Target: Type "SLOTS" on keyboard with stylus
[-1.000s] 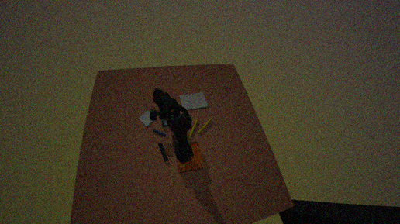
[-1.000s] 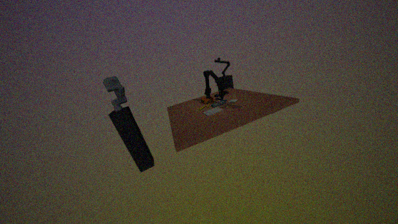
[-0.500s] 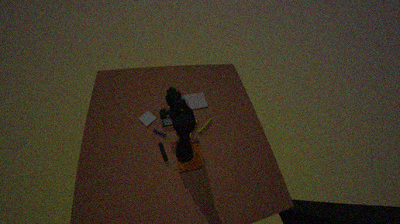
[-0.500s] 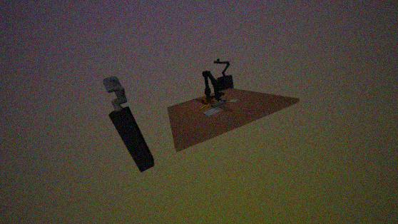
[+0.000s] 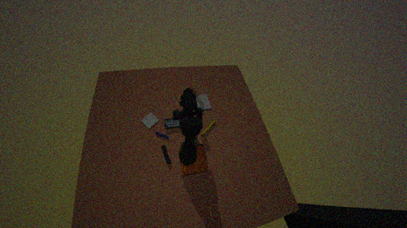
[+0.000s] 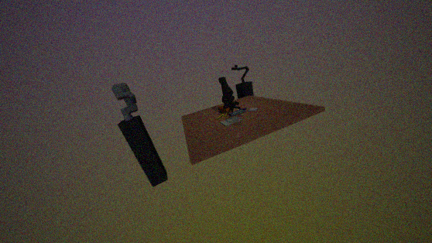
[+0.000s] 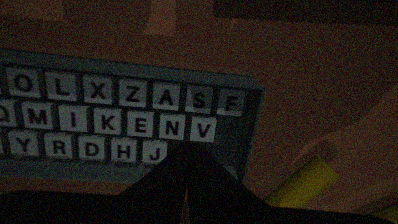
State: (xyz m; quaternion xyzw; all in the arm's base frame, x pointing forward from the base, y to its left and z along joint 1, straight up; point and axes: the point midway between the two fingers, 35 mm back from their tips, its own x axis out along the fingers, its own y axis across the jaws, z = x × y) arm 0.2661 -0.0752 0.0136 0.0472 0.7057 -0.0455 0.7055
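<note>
The O key lies 90 mm to the left of my gripper tip, 30 mm below it and 30 mm ahead of it. Round my gripper tip: L key: 70 mm to the left, 30 mm below, 30 mm ahead; then stylus tip: 140 mm to the left, 100 mm behind, 30 mm below; then yellow stick: 140 mm to the right, 90 mm behind, 30 mm below.
</note>
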